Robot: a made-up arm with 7 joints. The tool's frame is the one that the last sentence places.
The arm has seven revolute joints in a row. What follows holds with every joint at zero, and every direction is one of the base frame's.
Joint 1 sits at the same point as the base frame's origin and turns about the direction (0.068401, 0.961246, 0.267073), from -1.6 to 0.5 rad.
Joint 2 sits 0.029 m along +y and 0.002 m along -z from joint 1 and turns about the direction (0.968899, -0.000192, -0.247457), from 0 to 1.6 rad.
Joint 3 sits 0.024 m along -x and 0.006 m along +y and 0.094 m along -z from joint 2 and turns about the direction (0.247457, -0.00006, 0.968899), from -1.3 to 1.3 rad.
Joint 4 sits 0.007 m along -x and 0.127 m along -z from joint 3 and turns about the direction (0.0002, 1, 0.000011), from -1.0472 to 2.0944 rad.
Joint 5 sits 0.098 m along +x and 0.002 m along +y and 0.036 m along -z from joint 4 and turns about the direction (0.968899, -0.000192, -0.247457), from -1.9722 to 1.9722 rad.
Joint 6 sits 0.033 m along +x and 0.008 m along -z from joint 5 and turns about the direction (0.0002, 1, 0.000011), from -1.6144 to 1.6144 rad.
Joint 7 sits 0.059 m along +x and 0.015 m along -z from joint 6 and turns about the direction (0.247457, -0.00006, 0.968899), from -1.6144 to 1.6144 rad.
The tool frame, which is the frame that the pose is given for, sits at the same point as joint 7; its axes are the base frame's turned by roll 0, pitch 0.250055 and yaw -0.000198 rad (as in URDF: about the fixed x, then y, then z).
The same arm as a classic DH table. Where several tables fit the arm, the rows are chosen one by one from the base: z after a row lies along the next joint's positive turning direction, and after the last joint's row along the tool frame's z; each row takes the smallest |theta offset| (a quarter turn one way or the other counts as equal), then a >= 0, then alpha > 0; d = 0 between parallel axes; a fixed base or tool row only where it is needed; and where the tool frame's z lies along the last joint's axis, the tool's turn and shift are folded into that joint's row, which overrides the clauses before.
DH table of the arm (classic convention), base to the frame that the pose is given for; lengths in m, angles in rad. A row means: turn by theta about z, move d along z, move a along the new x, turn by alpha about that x. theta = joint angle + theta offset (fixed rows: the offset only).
base (fixed): theta0 -0.0710; d 0.0000; a 0.0000; alpha -1.3004
joint 1: theta0 -1.3111; d 0.0273; a -0.0099; alpha -1.5708
joint 2: theta0 1.2915; d 0.0005; a -0.0060; alpha 1.5708
joint 3: theta0 1.5708; d -0.2218; a 0.0246; alpha -1.5708
joint 4: theta0 1.5708; d 0.0020; a 0.0106; alpha 1.5708
joint 5: theta0 0.0000; d 0.1378; a -0.0004; alpha -1.5708
joint 6: theta0 -1.5708; d 0.0000; a 0.0609; alpha 1.5708
joint 7: theta0 0.0000; d 0.0001; a 0.0000; alpha 0.0000
Joint limits (rad, base to tool): -1.6000..0.5000 0.0000..1.6000 -1.3000..1.3000 -1.0472..2.0944 -1.9722..1.9722 -1.6144..1.6144 -1.6144..1.6144

